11 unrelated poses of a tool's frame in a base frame.
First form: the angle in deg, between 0 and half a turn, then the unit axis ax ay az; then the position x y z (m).
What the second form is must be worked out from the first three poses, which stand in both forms.
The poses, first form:
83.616 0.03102 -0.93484 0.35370 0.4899 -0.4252 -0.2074
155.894 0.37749 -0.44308 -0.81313 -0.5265 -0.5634 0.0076
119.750 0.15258 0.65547 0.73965 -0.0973 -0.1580 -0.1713
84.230 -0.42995 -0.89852 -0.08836 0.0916 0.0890 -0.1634
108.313 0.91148 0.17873 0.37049 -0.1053 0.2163 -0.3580
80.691 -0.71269 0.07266 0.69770 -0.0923 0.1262 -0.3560
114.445 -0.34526 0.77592 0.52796 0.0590 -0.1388 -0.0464
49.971 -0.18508 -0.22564 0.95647 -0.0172 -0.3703 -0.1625
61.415 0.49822 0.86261 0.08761 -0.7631 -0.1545 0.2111
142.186 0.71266 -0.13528 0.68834 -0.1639 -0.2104 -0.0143
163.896 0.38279 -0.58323 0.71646 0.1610 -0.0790 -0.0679
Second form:
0.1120 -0.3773 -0.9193 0.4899; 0.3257 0.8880 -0.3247 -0.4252; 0.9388 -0.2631 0.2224 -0.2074; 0 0 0 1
-0.6402 0.0122 -0.7681 -0.5265; -0.6520 -0.5373 0.5350 -0.5634; -0.4062 0.8433 0.3519 0.0076; 0 0 0 1
-0.4614 -0.4925 0.7379 -0.0973; 0.7918 0.1466 0.5929 -0.1580; -0.4002 0.8579 0.3223 -0.1713; 0 0 0 1
0.2668 0.4354 -0.8598 0.0916; 0.2596 0.8267 0.4992 0.0890; 0.9281 -0.3564 0.1076 -0.1634; 0 0 0 1
0.7776 -0.1376 0.6135 -0.1053; 0.5658 -0.2722 -0.7783 0.2163; 0.2741 0.9523 -0.1338 -0.3580; 0 0 0 1
0.5875 -0.7319 -0.3451 -0.0923; 0.6451 0.1662 0.7458 0.1262; -0.4885 -0.6608 0.5698 -0.3560; 0 0 0 1
-0.2453 -0.8594 0.4486 0.0590; 0.1019 0.4374 0.8935 -0.1388; -0.9641 0.2649 -0.0197 -0.0464; 0 0 0 1
0.6554 -0.7175 -0.2359 -0.0172; 0.7473 0.6613 0.0647 -0.3703; 0.1096 -0.2187 0.9696 -0.1625; 0 0 0 1
0.6079 0.1472 0.7802 -0.7631; 0.3011 0.8665 -0.3981 -0.1545; -0.7347 0.4769 0.4825 0.2111; 0 0 0 1
0.1191 -0.5946 0.7952 -0.1639; 0.2494 -0.7572 -0.6036 -0.2104; 0.9610 0.2702 0.0581 -0.0143; 0 0 0 1
-0.6735 -0.6365 0.3760 0.1610; -0.2390 -0.2938 -0.9255 -0.0790; 0.6995 -0.7131 0.0457 -0.0679; 0 0 0 1

